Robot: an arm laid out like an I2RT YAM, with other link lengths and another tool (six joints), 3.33 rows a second.
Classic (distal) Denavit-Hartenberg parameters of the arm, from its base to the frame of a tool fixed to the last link. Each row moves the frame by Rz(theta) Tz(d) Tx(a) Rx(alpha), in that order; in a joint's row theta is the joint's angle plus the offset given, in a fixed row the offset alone. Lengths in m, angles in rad.
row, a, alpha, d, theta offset
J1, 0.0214, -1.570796, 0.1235, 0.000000
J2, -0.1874, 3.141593, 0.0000, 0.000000
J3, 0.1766, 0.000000, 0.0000, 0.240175
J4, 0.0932, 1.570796, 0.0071, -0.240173
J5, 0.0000, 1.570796, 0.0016, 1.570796
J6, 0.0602, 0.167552, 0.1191, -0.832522
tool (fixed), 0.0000, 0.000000, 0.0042, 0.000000
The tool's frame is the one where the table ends.
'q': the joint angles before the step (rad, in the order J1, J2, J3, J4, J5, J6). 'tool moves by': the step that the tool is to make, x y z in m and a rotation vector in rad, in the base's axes. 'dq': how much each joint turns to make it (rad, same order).
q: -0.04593, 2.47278, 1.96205, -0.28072, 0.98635, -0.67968
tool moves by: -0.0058, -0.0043, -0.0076, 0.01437, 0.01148, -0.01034
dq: -0.00935, -0.00942, -0.03723, 0.00027, -0.00924, 0.01846
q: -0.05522, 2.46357, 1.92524, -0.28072, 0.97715, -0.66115
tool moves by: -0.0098, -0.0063, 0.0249, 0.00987, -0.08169, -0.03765
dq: -0.00921, -0.07950, -0.04457, 0.00010, 0.00920, 0.05523
